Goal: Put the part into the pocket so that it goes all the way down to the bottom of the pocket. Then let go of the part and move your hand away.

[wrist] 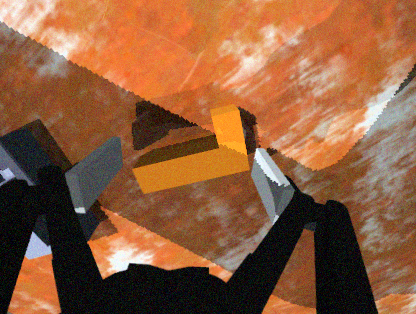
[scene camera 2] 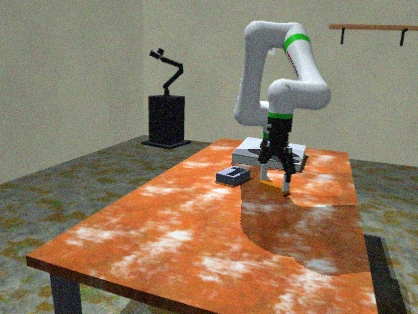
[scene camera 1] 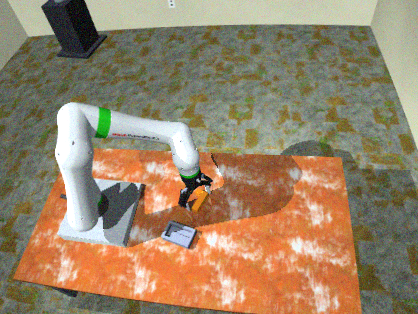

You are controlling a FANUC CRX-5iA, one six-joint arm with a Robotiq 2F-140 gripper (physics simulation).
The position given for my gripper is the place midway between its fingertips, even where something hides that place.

My gripper [scene camera 2: 273, 184] is open, with nothing in its grasp. Also in view: an orange part [wrist: 226, 154]. I also see a pocket block [wrist: 29, 156].
My gripper is seen too in the wrist view [wrist: 188, 156].
